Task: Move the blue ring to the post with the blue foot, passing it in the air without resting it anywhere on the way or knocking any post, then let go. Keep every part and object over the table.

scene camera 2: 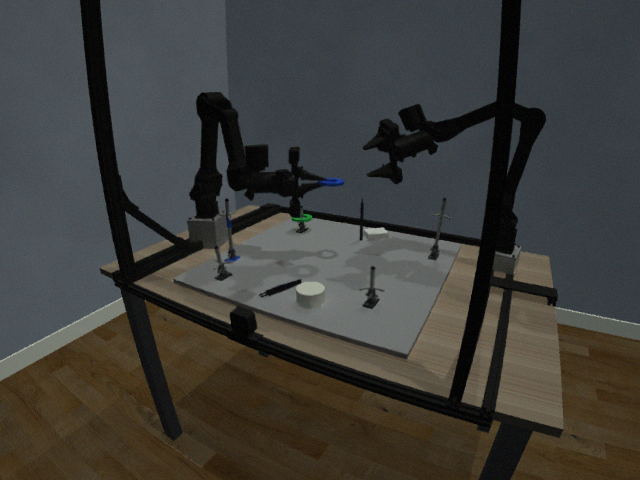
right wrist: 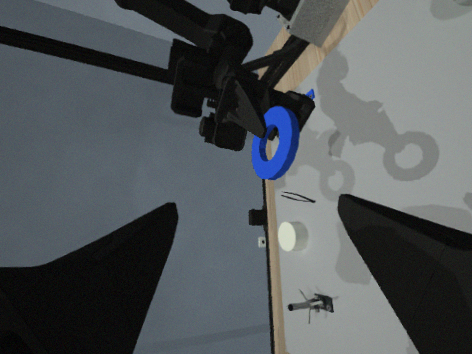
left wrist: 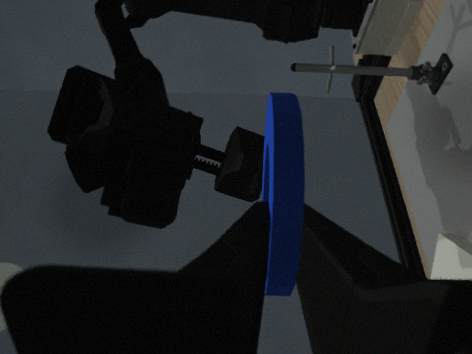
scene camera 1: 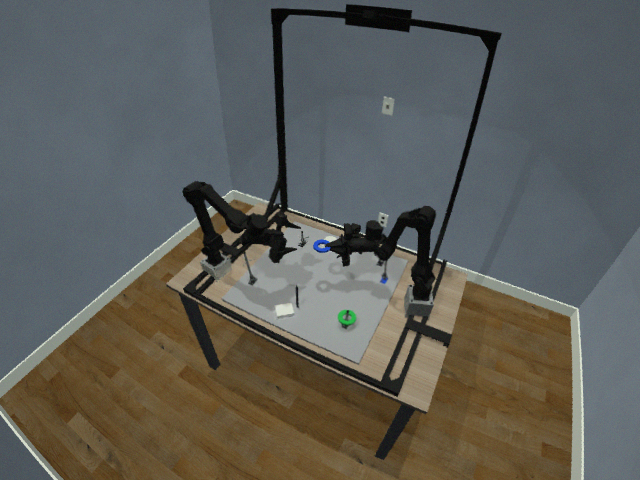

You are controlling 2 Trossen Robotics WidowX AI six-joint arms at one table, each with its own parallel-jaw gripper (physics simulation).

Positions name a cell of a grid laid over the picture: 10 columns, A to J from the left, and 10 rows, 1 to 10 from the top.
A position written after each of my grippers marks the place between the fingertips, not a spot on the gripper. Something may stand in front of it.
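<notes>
Scene camera 1 gives me my left gripper (scene camera 1: F6) along with my right gripper (scene camera 1: E5). In scene camera 2 I see the left gripper (scene camera 2: F4) and the right gripper (scene camera 2: F4) as well. The left wrist view shows me my left gripper (left wrist: F7) and my right gripper (left wrist: D5), and there I also find a blue ring (left wrist: G6) and a post (left wrist: I3). The ring (right wrist: G4) is visible from the right wrist too, together with my left gripper (right wrist: F4) and my right gripper (right wrist: F6).
</notes>
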